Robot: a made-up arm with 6 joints. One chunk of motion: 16 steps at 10 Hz.
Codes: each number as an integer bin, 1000 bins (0 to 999) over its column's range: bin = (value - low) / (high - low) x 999, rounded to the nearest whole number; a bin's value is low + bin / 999 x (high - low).
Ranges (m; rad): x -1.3..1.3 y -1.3..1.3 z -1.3..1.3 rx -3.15..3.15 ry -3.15..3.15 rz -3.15..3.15
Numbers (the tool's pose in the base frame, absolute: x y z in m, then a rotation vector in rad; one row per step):
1: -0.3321 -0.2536 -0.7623 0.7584 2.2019 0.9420
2: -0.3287 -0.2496 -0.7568 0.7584 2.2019 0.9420
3: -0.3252 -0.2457 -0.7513 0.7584 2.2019 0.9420
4: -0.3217 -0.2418 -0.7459 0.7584 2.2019 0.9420
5: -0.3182 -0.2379 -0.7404 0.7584 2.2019 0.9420
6: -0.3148 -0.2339 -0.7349 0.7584 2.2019 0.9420
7: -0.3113 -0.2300 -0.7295 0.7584 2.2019 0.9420
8: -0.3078 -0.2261 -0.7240 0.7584 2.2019 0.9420
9: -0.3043 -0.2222 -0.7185 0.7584 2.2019 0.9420
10: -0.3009 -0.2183 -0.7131 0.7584 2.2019 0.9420
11: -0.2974 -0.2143 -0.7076 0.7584 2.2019 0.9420
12: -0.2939 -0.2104 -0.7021 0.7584 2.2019 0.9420
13: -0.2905 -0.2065 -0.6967 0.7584 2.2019 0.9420
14: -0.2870 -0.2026 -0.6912 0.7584 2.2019 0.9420
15: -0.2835 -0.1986 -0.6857 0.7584 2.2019 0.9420
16: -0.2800 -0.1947 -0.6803 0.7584 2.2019 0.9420
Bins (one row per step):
1: 372 402 207 620 849 649
2: 373 404 209 620 849 649
3: 375 405 211 620 849 649
4: 376 407 213 620 849 649
5: 377 408 215 620 849 649
6: 379 410 217 620 849 649
7: 380 411 219 620 849 649
8: 381 413 221 620 849 649
9: 383 414 223 620 849 649
10: 384 416 226 620 849 649
11: 385 417 228 620 849 649
12: 387 419 230 620 849 649
13: 388 420 232 620 849 649
14: 389 422 234 620 849 649
15: 391 423 236 620 849 649
16: 392 425 238 620 849 649

